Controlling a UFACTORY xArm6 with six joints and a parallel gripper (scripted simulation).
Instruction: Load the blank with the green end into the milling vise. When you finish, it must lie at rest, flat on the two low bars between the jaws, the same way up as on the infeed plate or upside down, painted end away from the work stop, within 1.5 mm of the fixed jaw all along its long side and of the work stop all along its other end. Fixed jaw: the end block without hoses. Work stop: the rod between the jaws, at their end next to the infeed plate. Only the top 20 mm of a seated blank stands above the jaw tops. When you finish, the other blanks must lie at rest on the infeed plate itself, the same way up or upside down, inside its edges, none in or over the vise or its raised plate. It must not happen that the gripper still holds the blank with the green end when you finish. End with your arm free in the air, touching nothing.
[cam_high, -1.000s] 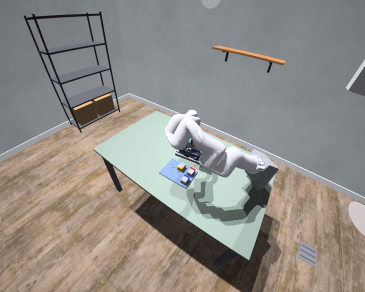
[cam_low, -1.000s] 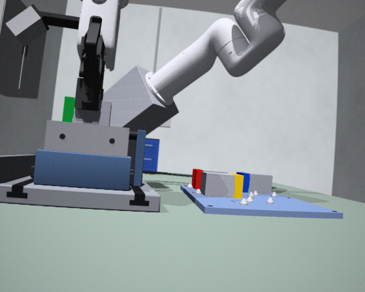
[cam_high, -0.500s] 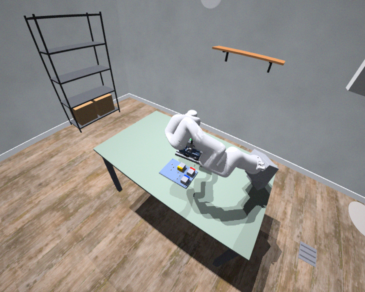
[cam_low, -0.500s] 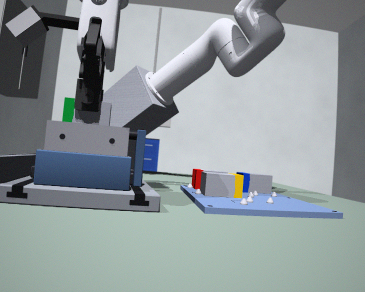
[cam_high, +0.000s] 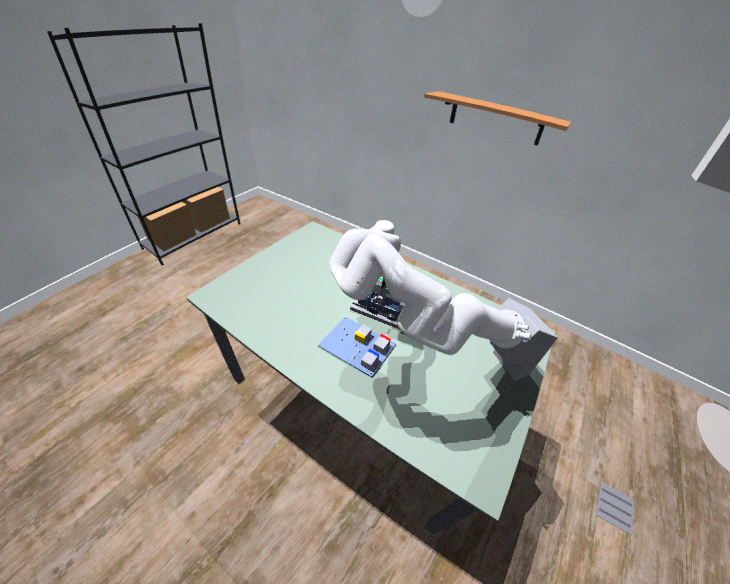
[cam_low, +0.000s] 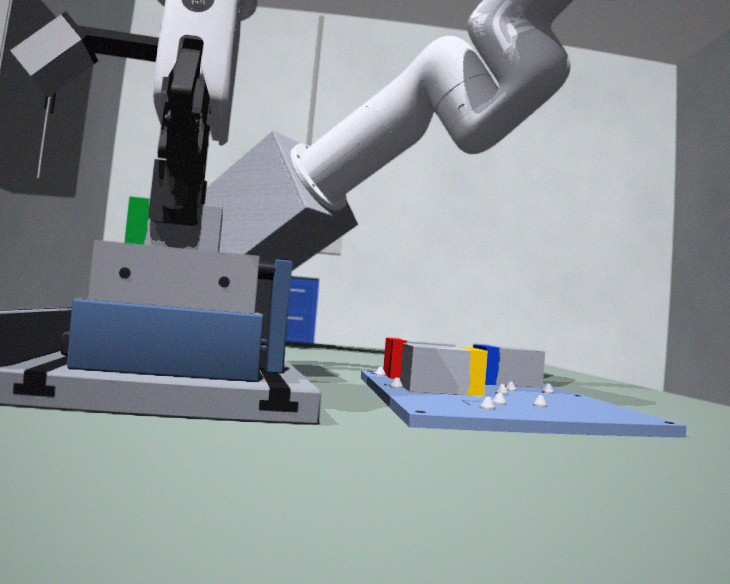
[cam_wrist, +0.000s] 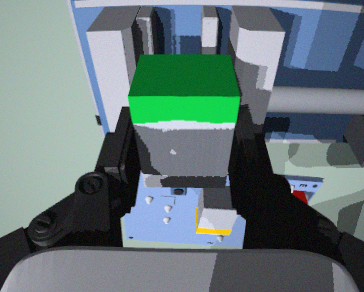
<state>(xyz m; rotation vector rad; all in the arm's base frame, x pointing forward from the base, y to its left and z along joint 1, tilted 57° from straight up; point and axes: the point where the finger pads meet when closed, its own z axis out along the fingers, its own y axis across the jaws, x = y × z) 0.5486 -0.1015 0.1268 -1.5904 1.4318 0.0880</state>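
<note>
Right now my hand is 3 cm short of the fixed jaw, 2 cm to the right of it and 5 cm above it. From my hand the other things lie so: yellow-ended blank: 11 cm behind, 19 cm to the left, 11 cm below; then red-ended blank: 20 cm behind, 16 cm to the left, 11 cm below; then blue infeed plate: 13 cm behind, 23 cm to the left, 13 cm below.
</note>
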